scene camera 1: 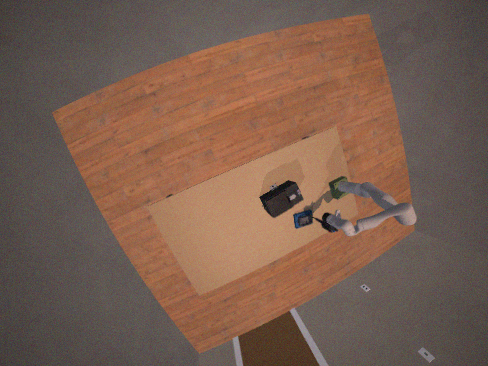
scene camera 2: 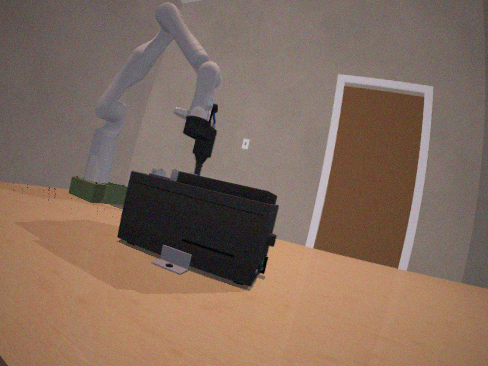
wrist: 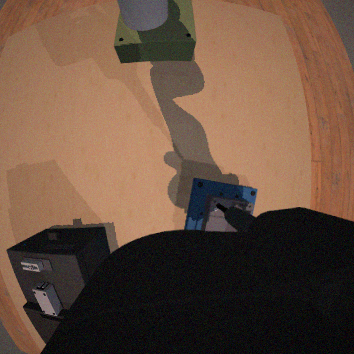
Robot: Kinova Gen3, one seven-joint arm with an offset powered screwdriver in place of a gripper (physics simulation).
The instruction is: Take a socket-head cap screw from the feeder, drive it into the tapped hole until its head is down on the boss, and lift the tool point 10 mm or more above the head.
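Note:
My screwdriver [scene camera 1: 313, 217] [scene camera 2: 198, 172] [wrist: 220, 206] points down, its tip over the grey block [scene camera 1: 303, 220] [wrist: 214, 221] in the wrist view. The block sits on a blue plate [scene camera 1: 296, 218] [wrist: 196, 204]. The tip looks close to the block's upper edge; whether it touches cannot be made out. No screw can be made out at the tip, and the tapped hole and any screw head are too small or hidden to tell. The black box [scene camera 1: 280, 200] [scene camera 2: 195, 225] [wrist: 65, 275], likely the feeder, stands beside the plate, with a small light block [scene camera 1: 293, 197] [wrist: 47, 300] on it.
The arm stands on a green base [scene camera 2: 87, 190] [wrist: 155, 51]. A small grey bracket [scene camera 1: 273, 187] [scene camera 2: 176, 259] stands beside the black box. In scene camera 2, the box hides the blue plate. The arm's shadow falls between the base and the plate.

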